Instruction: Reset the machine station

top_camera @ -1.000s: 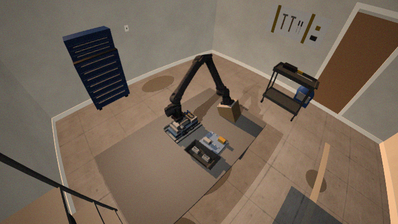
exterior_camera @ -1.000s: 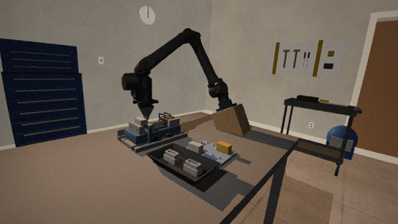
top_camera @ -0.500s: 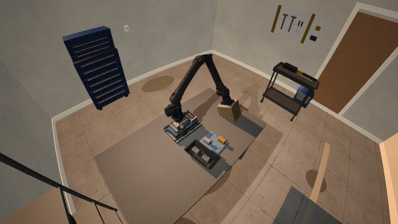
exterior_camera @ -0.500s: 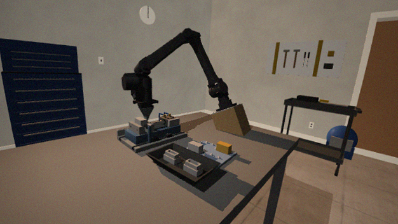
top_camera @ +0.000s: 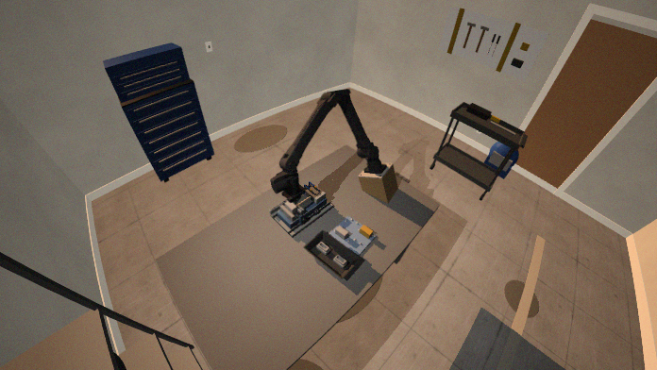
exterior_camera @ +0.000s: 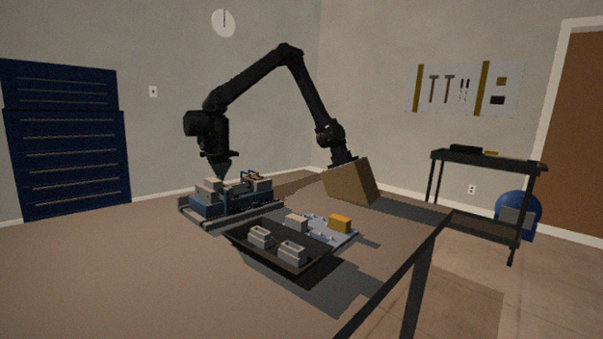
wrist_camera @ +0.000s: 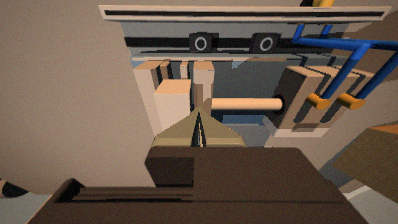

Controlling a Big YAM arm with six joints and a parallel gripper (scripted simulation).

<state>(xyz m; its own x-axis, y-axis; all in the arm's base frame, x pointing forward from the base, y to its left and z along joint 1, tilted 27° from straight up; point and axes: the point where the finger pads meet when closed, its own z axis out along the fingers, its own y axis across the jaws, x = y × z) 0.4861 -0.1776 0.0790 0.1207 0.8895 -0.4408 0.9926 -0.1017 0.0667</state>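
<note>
Now: hand 70 mm above the vise, 50 mm past it and 10 mm to the right of it. Round my hand: yellow brass blank: 360 mm to the left, 140 mm behind, 80 mm below.
</note>
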